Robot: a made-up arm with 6 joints.
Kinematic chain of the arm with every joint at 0, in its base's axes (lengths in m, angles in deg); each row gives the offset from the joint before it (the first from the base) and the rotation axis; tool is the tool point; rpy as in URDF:
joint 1: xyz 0 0 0.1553 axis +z
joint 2: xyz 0 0 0 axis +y
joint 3: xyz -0.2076 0 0.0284 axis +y
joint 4: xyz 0.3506 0 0.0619 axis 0.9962 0 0.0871
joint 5: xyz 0 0 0 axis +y
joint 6: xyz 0.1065 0 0.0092 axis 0.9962 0 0.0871
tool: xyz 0 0 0 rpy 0 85 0
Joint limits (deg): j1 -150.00..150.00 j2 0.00..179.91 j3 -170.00..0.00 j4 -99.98..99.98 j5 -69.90..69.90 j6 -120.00..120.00
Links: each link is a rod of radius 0.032 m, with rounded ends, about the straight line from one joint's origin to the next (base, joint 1, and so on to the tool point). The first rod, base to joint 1, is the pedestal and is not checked.
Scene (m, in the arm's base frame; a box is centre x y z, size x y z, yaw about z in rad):
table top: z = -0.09
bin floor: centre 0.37 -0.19 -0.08 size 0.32 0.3 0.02 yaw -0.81
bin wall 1: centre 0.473 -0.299 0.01 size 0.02 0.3 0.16 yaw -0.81
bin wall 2: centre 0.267 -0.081 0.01 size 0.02 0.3 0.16 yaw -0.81
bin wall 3: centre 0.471 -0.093 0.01 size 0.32 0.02 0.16 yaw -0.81
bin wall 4: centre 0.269 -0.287 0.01 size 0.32 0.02 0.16 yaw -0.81
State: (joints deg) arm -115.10 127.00 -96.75 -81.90 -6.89 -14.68
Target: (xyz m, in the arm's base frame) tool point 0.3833 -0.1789 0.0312
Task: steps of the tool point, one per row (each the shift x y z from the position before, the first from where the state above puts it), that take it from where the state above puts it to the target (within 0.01 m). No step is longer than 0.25 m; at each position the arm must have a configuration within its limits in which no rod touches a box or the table.
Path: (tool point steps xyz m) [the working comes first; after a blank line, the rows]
Joints at the target: -33.47 110.81 -57.53 -88.75 -35.62 -14.68
Straight joint move there: touches bin wall 4.

1: 0.1585 -0.0286 0.0822
2: 0.1549 0.0299 0.0751
3: 0.1295 0.0808 0.0657
4: 0.0875 0.1160 0.0547
5: 0.0816 0.0433 -0.1992
6: 0.0053 0.1088 -0.1845

